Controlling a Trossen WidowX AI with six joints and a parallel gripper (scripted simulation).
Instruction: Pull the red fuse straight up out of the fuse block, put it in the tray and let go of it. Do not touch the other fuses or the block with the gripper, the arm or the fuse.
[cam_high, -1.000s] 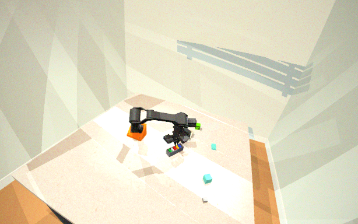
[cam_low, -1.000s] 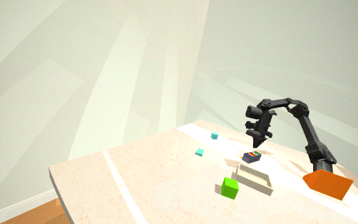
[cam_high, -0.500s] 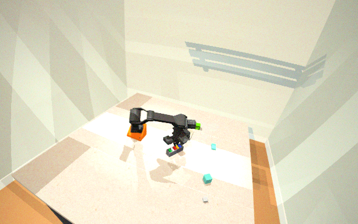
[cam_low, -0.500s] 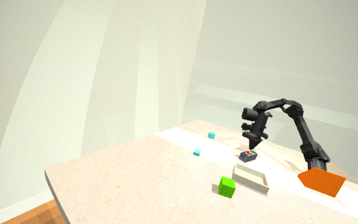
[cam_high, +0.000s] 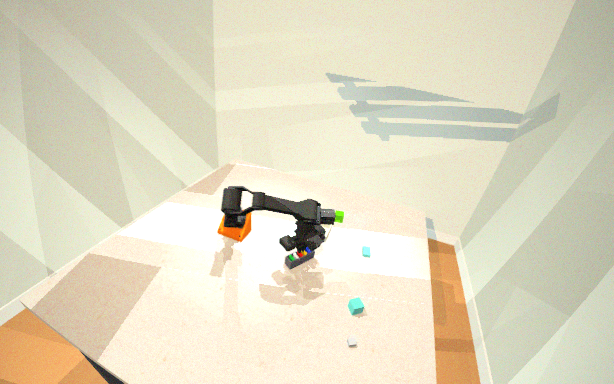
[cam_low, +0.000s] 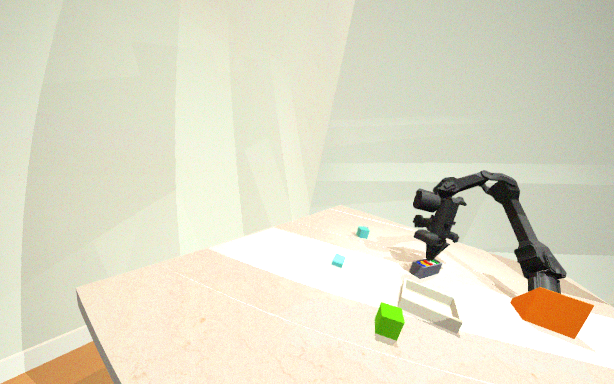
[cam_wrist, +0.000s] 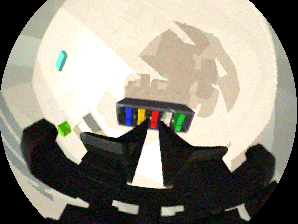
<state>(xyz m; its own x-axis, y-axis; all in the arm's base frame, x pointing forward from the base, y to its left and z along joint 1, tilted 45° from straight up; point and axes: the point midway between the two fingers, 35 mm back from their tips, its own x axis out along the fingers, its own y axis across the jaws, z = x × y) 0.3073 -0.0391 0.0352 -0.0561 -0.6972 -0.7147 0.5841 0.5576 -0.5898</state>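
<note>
The red fuse is 20 mm below my gripper tip. Also, from my gripper tip: beige tray: 210 mm to the left, 40 mm below, 10 mm ahead.
</note>
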